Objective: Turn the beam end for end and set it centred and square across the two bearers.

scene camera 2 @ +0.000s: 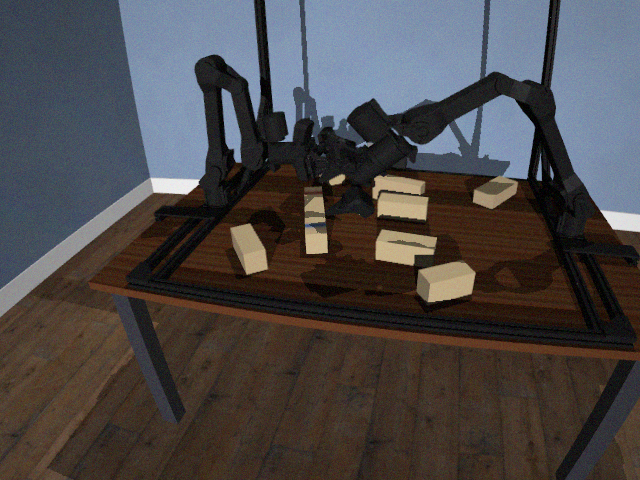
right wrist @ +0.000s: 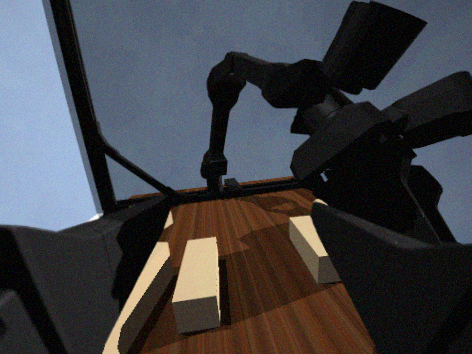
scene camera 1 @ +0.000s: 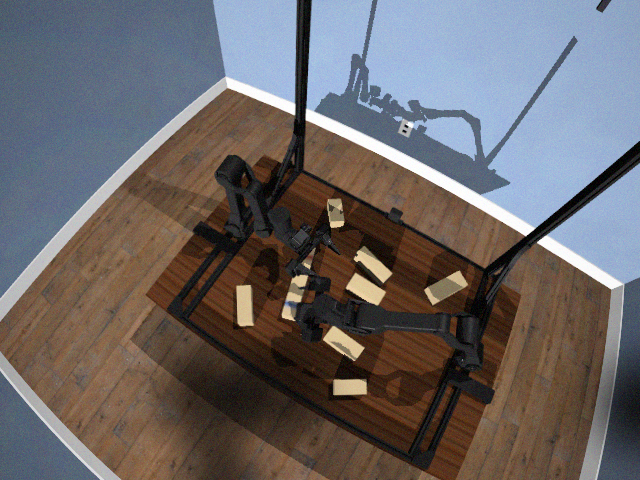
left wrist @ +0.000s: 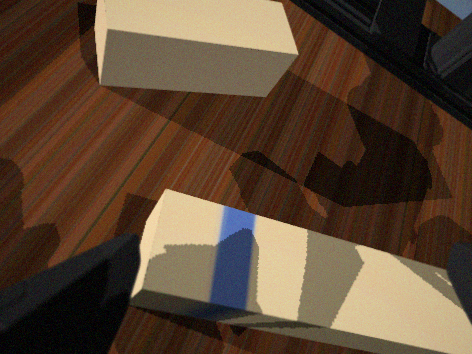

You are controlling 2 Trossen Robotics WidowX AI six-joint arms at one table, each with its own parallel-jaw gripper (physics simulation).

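Frame: origin at the left arm's base, x ahead, y left, z up, level; centimetres.
Seen in the pictures: left gripper, fingertip midpoint: (scene camera 2: 322,197) (right wrist: 459,277) (scene camera 1: 296,303) (left wrist: 291,252); right gripper, fingertip midpoint: (right wrist: 242,205) (scene camera 1: 330,266); left arm's base at its link origin: (scene camera 2: 568,232) (right wrist: 215,191) (scene camera 1: 463,359); right arm's base at its link origin: (scene camera 2: 218,202) (scene camera 1: 239,230) (left wrist: 449,67).
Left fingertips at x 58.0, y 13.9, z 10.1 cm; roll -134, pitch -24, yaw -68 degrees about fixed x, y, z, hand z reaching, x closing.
Offsets run from my left fingertips to a thing's top centre.
The beam @(dx +4.6, dy -8.8, dz -7.0 cm) (scene camera 1: 295,296) (scene camera 2: 315,241) (left wrist: 280,270) is a long pale bar with a blue band near its lower end in scene camera 1. It lies on the table. Several shorter pale blocks look alike; I cannot tell which two are the bearers. Two near-parallel ones are a block @(dx -16.0, dy -18.3, dz -7.3 cm) (scene camera 1: 366,289) (scene camera 2: 402,207) (right wrist: 197,280) right of the beam and a block @(dx -18.4, dy +1.6, dz -7.3 cm) (scene camera 1: 343,343) (scene camera 2: 403,248) (right wrist: 309,242) below that. My left gripper (scene camera 1: 301,289) (left wrist: 291,252) is open above the beam, its fingers spread along the beam's length. My right gripper (scene camera 1: 326,252) (right wrist: 242,205) is open and empty near the beam's upper end.
Other pale blocks include one @(dx +15.2, dy +7.8, dz -7.0 cm) (scene camera 1: 244,305) (scene camera 2: 248,249) (left wrist: 195,50) left of the beam, one @(dx -26.9, dy +12.7, dz -7.0 cm) (scene camera 1: 349,386) (scene camera 2: 445,281) at the front, one @(dx -41.7, dy -34.7, dz -8.2 cm) (scene camera 1: 446,287) (scene camera 2: 495,192) at the right, one @(dx +7.7, dy -39.1, dz -7.3 cm) (scene camera 1: 335,212) at the back and one @(dx -14.0, dy -27.0, dz -5.7 cm) (scene camera 1: 374,265) (right wrist: 145,300) beside the middle block. Both grippers are close together.
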